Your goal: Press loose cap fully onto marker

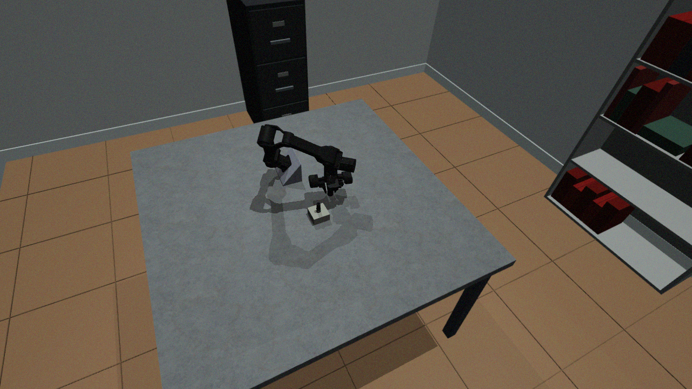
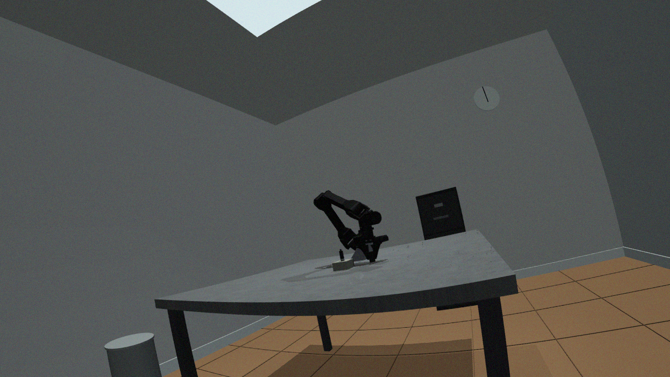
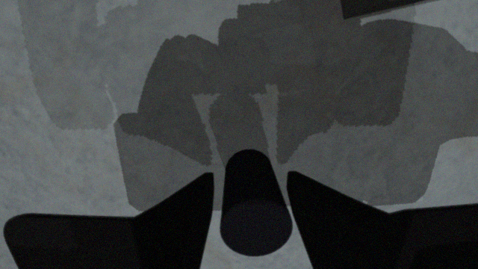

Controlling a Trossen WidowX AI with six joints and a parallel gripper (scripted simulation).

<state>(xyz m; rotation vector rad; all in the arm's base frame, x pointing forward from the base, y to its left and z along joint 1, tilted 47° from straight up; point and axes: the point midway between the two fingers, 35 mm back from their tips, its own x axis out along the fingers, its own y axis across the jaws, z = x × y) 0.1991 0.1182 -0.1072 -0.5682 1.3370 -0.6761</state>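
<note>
Right now my gripper tip is 11 cm short of the holder block, 9 cm to the left of it and 1 cm below it. From my gripper tip the other things lie so: dark cap (1 cm above).
</note>
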